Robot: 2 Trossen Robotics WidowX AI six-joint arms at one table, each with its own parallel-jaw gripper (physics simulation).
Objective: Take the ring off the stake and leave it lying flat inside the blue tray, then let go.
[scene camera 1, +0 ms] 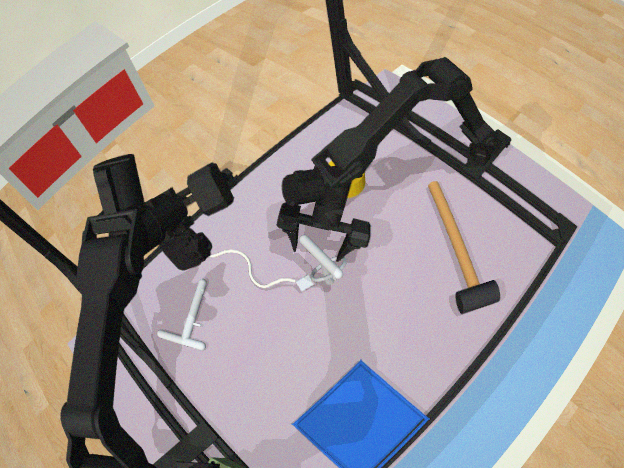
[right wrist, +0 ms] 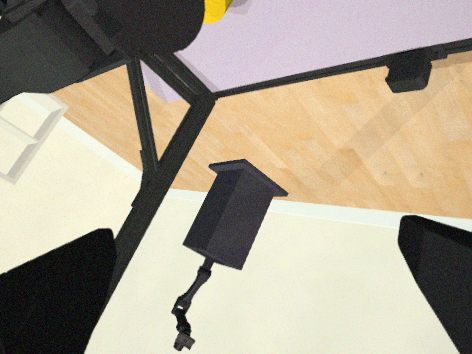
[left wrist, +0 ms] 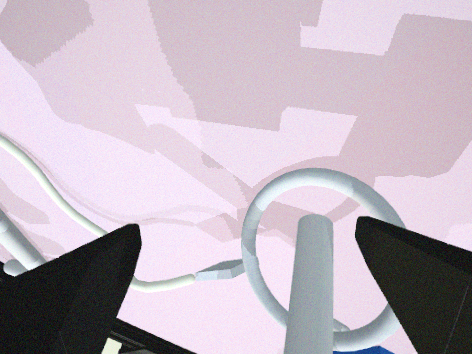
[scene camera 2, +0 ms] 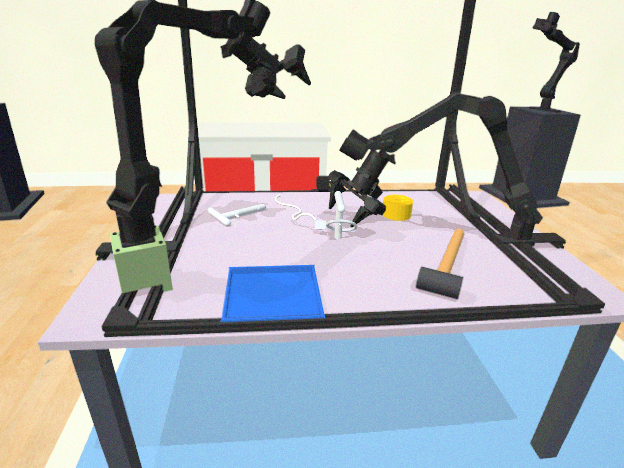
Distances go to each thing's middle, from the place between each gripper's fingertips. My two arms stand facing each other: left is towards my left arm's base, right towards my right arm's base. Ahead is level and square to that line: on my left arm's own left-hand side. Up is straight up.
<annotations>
Now: the white cord (left wrist: 19, 154) 340 mm below my right hand, 70 mm behind it and 10 mm to the left of it. From my right hand the other things lie so: blue tray (scene camera 1: 362, 413) 370 mm ahead, 360 mm below, 130 mm to the right; white T-shaped piece (scene camera 1: 185, 339) 360 mm below, 170 mm to the right, 60 mm behind; ring (left wrist: 366, 196) 340 mm below, 120 mm ahead, 90 mm to the left.
The ring lies 4 cm ahead of my left hand, 2 cm to the right of it and 1 cm below it. From my left hand the other things lie so: hammer (scene camera 1: 477, 295) 25 cm ahead, 19 cm to the left, 1 cm below; white T-shaped piece 28 cm to the right, 14 cm behind, 3 cm below; white cord 15 cm behind, 10 cm to the right, 1 cm below.
</annotations>
